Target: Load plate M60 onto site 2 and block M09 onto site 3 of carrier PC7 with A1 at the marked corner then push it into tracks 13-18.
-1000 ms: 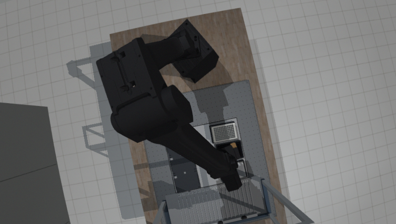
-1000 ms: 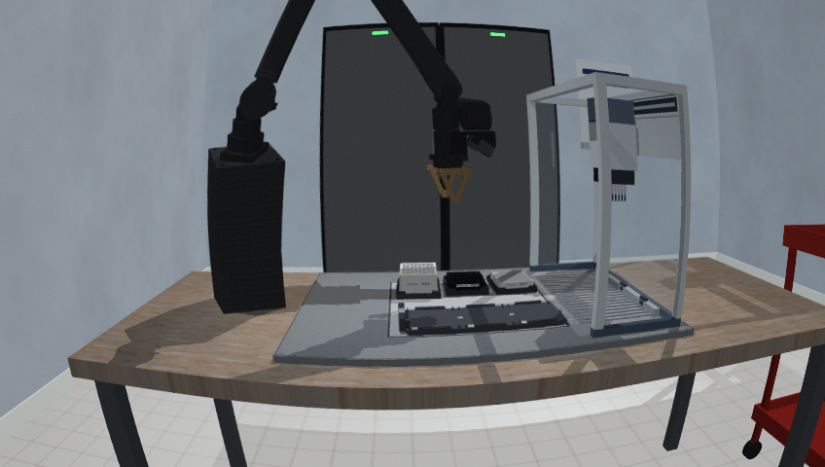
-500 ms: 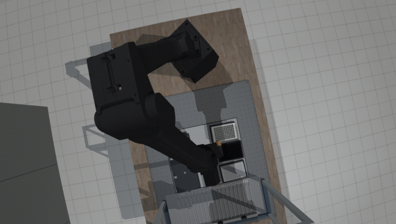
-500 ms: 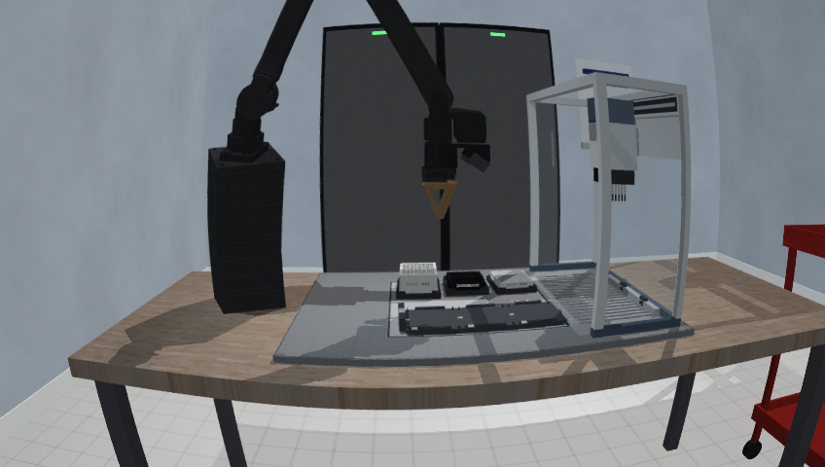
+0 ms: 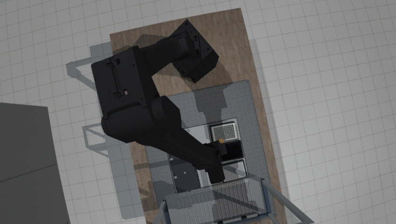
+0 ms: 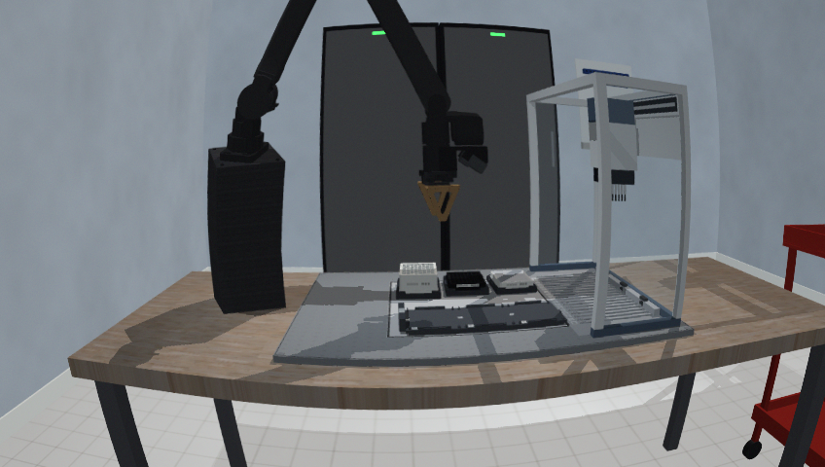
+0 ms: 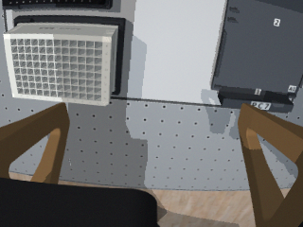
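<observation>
Now: hand 5 cm past the nest S1, 10 cm to the right of it and 18 cm above it. From my hand the other things lie so: black 96-well plate M06: 6 cm ahead, 12 cm to the left, 17 cm below; dark carrier PC7: 9 cm ahead, 14 cm to the right, 17 cm below; nest S3: 17 cm ahead, 13 cm to the left, 18 cm below.
</observation>
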